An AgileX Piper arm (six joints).
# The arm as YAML. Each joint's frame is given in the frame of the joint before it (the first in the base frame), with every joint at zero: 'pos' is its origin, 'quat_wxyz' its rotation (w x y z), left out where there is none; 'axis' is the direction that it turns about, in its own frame. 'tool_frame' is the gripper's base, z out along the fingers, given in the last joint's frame.
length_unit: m
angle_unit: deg
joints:
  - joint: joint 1
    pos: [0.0, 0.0, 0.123]
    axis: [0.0, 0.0, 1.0]
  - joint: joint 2
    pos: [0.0, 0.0, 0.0]
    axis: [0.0, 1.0, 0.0]
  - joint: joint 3
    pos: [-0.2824, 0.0, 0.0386]
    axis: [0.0, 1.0, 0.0]
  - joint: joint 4
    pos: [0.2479, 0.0, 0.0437]
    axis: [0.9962, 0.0, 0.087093]
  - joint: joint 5
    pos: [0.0, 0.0, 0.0]
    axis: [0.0, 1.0, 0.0]
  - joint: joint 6
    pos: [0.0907, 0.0, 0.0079]
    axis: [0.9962, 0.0, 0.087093]
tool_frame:
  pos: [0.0, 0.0, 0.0]
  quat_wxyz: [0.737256, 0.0, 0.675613, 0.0]
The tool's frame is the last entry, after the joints.
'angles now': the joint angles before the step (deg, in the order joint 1, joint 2, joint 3, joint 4, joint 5, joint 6). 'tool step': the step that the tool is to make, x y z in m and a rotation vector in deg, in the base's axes. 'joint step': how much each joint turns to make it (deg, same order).
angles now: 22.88 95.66 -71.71 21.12 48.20 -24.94
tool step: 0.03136 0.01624 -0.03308 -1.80 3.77 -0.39
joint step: 0.53 9.61 -5.93 -0.76 0.13 1.39
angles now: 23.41 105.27 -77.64 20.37 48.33 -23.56
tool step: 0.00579 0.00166 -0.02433 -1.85 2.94 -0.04
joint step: 0.00 3.59 0.01 -0.63 -0.24 0.25
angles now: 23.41 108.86 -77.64 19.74 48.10 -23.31
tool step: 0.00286 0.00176 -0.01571 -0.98 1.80 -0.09
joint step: 0.12 2.31 0.00 -0.21 -0.35 0.22
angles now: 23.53 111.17 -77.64 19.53 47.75 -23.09
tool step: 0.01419 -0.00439 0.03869 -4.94 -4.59 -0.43
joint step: 0.00 -1.14 -7.77 -9.42 5.69 5.95
